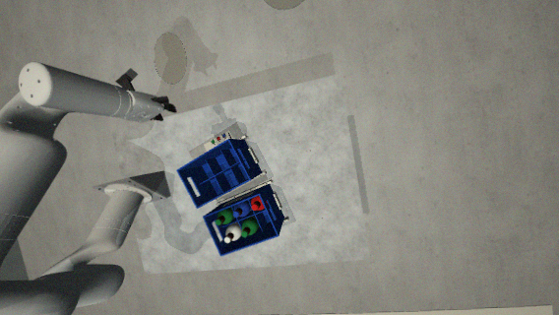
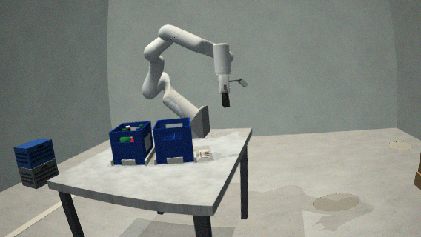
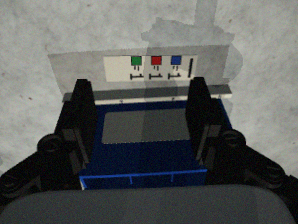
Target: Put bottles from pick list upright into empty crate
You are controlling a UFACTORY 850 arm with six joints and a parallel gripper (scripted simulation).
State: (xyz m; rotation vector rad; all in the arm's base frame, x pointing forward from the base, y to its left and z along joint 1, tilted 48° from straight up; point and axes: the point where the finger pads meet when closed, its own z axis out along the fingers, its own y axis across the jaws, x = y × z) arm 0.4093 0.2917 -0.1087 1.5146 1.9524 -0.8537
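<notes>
My gripper is now 450 mm to the left of the blue-label bottle, 160 mm above it and 140 mm short of it. From my hand the other things lie so: red-label bottle: 430 mm to the right, 220 mm ahead, 160 mm below; green-label bottle: 470 mm to the right, 160 mm below, 50 mm ahead; pick list: 250 mm below, 120 mm to the right, 50 mm ahead.
</notes>
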